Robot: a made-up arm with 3 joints. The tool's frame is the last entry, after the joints.
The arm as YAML. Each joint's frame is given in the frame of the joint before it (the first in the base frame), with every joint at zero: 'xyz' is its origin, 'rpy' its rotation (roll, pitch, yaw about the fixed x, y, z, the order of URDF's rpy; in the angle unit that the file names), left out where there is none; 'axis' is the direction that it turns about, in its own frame. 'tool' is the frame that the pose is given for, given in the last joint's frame.
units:
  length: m
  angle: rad
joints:
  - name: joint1
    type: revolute
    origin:
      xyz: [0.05, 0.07, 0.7]
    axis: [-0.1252, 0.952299, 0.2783]
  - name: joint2
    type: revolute
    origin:
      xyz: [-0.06, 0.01, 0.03]
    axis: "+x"
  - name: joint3
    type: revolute
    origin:
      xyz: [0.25, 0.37, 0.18]
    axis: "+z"
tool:
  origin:
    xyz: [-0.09, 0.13, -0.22]
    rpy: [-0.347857, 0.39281, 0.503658]
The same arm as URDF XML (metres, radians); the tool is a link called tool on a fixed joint. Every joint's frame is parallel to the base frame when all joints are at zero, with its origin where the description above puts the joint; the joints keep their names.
<robot name="arm">
<joint name="tool_joint" type="fixed"><parent link="link3"/><child link="tool"/><origin xyz="-0.09 0.13 -0.22" rpy="-0.3479 0.3928 0.5037"/></joint>
<joint name="joint3" type="continuous"><parent link="link2"/><child link="link3"/><origin xyz="0.25 0.37 0.18" rpy="0 0 0"/><axis xyz="0 0 1"/></joint>
<joint name="joint2" type="continuous"><parent link="link1"/><child link="link2"/><origin xyz="-0.06 0.01 0.03" rpy="0 0 0"/><axis xyz="1 0 0"/></joint>
<joint name="joint1" type="continuous"><parent link="base_link"/><child link="link1"/><origin xyz="0.05 0.07 0.7" rpy="0 0 0"/><axis xyz="-0.1252 0.952299 0.2783"/></joint>
<link name="base_link"/>
<link name="link1"/>
<link name="link2"/>
<link name="link3"/>
<link name="tool"/>
</robot>

